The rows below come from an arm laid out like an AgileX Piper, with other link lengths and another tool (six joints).
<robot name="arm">
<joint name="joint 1" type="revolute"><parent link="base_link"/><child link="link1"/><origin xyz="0 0 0.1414" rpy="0 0 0"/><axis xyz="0 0 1"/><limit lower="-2.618" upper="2.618"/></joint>
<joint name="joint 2" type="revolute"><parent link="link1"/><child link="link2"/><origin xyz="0 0 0" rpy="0 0 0"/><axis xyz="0 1 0"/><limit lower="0" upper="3.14"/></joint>
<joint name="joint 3" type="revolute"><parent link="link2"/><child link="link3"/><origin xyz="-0.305 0 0.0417" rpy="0 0 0"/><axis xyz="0 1 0"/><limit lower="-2.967" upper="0"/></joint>
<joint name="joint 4" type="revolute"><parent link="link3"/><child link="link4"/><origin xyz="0.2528 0 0.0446" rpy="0 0 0"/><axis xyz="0.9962 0 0.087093"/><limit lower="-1.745" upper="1.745"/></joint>
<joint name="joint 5" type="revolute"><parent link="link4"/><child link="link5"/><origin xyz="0 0 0" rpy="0 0 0"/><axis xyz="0 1 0"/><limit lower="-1.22" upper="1.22"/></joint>
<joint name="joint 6" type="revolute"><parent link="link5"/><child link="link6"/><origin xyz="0.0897 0 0.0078" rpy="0 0 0"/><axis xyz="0.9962 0 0.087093"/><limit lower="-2.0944" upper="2.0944"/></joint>
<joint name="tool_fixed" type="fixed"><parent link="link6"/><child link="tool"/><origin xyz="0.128 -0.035 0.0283" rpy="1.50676 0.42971 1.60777"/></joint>
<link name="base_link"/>
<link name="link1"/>
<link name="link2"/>
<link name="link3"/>
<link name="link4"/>
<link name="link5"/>
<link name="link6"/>
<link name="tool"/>
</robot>
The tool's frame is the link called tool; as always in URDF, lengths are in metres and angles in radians.
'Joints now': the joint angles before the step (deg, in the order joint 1, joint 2, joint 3, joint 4, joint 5, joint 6). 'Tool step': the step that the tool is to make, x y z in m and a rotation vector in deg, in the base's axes. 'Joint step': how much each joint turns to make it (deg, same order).
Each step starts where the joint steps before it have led.
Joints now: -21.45 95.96 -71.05 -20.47 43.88 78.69
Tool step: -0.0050 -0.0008 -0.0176 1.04 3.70 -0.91
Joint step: -0.03 2.49 -0.14 -0.43 1.72 0.54
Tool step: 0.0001 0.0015 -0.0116 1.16 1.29 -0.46
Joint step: -0.03 1.56 -0.01 0.61 0.13 0.16
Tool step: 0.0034 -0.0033 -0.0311 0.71 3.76 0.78
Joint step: 0.00 4.79 0.01 -1.00 -1.11 0.02
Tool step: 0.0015 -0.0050 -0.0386 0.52 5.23 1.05
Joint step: 0.05 6.37 -0.68 -1.89 -0.63 0.20
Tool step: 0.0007 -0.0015 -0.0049 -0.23 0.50 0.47
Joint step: 0.01 0.79 0.06 -0.63 -0.49 0.06
